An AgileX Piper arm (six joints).
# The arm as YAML. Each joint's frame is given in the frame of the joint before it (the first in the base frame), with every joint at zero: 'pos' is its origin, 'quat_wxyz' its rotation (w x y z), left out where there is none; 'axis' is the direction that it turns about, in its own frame. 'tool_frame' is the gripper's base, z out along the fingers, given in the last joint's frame.
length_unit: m
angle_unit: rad
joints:
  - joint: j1
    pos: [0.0, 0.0, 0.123]
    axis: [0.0, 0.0, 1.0]
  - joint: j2
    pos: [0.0, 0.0, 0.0]
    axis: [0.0, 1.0, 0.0]
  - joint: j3
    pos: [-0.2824, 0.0, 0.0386]
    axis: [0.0, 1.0, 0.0]
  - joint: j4
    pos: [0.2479, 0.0, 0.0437]
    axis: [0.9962, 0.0, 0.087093]
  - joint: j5
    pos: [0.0, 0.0, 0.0]
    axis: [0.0, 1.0, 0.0]
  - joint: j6
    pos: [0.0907, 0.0, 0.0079]
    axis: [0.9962, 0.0, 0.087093]
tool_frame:
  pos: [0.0, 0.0, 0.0]
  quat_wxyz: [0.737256, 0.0, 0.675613, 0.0]
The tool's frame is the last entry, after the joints.
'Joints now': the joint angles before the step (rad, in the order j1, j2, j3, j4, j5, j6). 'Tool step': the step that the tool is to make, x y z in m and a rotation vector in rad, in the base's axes. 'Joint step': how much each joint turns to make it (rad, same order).
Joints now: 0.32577, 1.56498, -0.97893, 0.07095, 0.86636, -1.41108
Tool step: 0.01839, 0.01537, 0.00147, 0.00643, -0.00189, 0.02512
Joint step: 0.02662, 0.07194, -0.09247, 0.00550, 0.01665, 0.00000
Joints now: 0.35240, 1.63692, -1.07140, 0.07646, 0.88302, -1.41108
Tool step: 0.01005, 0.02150, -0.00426, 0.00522, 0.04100, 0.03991
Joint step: 0.04613, 0.07309, -0.07810, 0.02053, 0.04139, 0.00000
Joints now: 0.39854, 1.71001, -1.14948, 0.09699, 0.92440, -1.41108
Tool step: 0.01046, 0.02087, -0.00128, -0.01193, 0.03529, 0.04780
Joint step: 0.04294, 0.07214, -0.09567, 0.00096, 0.06090, 0.00001
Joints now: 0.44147, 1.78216, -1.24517, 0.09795, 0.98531, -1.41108
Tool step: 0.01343, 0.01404, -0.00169, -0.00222, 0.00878, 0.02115
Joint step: 0.01862, 0.06509, -0.08743, 0.00057, 0.03136, 0.00001
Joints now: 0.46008, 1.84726, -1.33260, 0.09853, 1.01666, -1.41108
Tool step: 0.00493, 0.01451, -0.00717, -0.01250, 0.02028, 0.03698
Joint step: 0.02912, 0.05279, -0.05062, -0.00238, 0.02210, -0.00497
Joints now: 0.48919, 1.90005, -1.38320, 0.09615, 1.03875, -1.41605
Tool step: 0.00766, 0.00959, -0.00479, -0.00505, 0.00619, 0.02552
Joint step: 0.01266, 0.04638, -0.05266, -0.00108, 0.01513, -0.01119
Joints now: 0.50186, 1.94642, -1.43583, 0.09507, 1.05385, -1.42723
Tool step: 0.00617, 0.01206, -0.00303, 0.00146, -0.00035, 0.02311
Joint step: 0.01881, 0.04205, -0.05481, 0.00108, 0.01210, -0.00372
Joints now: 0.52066, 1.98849, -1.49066, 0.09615, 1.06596, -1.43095
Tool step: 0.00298, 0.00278, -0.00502, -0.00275, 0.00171, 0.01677
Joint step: 0.00235, 0.02067, -0.01296, 0.00000, -0.00362, -0.01485
